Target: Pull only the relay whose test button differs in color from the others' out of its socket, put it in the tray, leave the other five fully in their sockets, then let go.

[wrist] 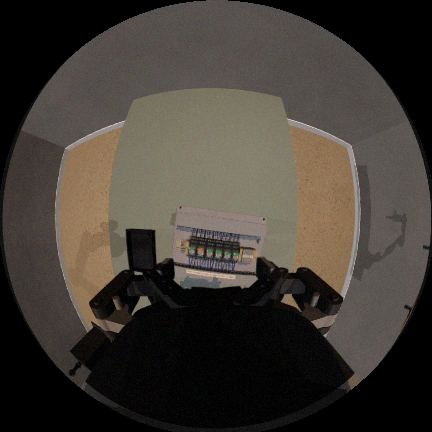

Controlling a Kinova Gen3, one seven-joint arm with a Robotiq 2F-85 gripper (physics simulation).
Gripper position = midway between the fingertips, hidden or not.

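Note:
My gripper (214, 267) is there to see, and so is a mounting plate (180, 232).

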